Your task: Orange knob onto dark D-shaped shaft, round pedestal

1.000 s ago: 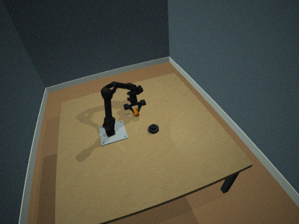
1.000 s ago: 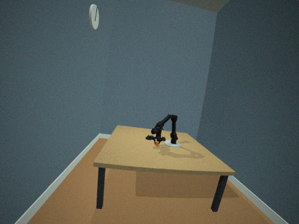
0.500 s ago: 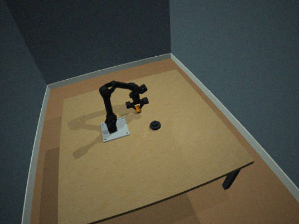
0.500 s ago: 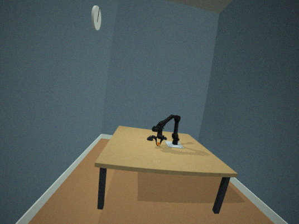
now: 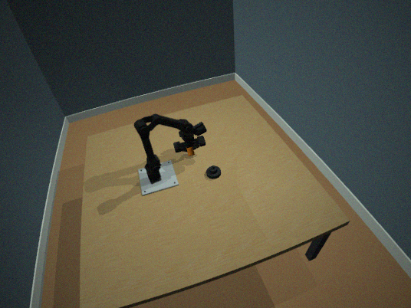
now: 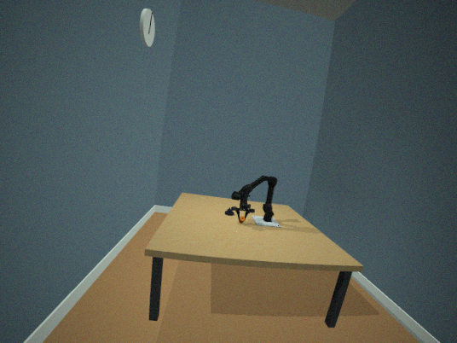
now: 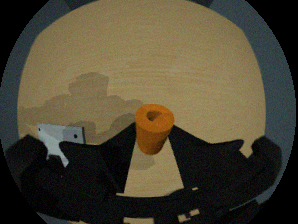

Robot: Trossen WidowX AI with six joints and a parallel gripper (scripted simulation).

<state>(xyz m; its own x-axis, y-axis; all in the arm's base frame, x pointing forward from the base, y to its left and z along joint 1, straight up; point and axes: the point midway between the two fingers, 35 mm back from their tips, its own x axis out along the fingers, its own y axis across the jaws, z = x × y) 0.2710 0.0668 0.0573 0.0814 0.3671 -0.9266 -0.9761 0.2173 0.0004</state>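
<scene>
The dark round pedestal is 4 cm ahead of my gripper tip and 23 cm to the right of it. Round my gripper tip: orange knob: 1 cm to the right.
</scene>
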